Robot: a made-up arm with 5 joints.
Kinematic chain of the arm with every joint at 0, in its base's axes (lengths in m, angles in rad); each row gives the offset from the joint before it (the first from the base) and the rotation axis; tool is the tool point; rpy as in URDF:
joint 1: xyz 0.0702 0 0.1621 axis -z
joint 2: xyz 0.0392 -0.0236 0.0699 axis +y
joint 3: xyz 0.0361 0 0.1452 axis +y
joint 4: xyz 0.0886 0 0.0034 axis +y
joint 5: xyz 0.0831 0.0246 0 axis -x
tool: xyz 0 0 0 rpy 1.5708 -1.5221 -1.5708
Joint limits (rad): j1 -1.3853..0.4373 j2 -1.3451..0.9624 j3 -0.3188..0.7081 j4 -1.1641..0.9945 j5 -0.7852..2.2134
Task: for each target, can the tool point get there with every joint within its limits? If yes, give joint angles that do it. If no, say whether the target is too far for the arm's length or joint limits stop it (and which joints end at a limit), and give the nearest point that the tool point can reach.
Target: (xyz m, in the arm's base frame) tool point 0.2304 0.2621 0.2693
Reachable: yes | joints -1.0188 0.7209 0.0958 -0.9902 0.2579
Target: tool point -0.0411 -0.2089 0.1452
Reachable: no: joint limits stop it (at a limit: joint 1, joint 2, joint 3, joint 4) | nearest point 0.1609 -0.0413 0.1587 | short by 0.263 m
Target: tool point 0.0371 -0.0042 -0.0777
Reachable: no: joint limits stop it (at a limit: joint 1, joint 2, joint 3) | nearest point 0.0927 0.1253 0.1278 | short by 0.249 m
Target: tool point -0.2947 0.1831 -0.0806
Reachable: no: too far | nearest point 0.0979 0.1532 0.1157 | short by 0.440 m
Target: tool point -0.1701 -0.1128 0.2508
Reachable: no: joint limits stop it (at a limit: joint 2, joint 3, joint 4) | nearest point -0.0972 -0.0786 0.4132 | short by 0.181 m
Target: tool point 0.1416 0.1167 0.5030
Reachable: yes | joints -1.0144 -0.2851 -0.1775 -0.7894 -0.2571
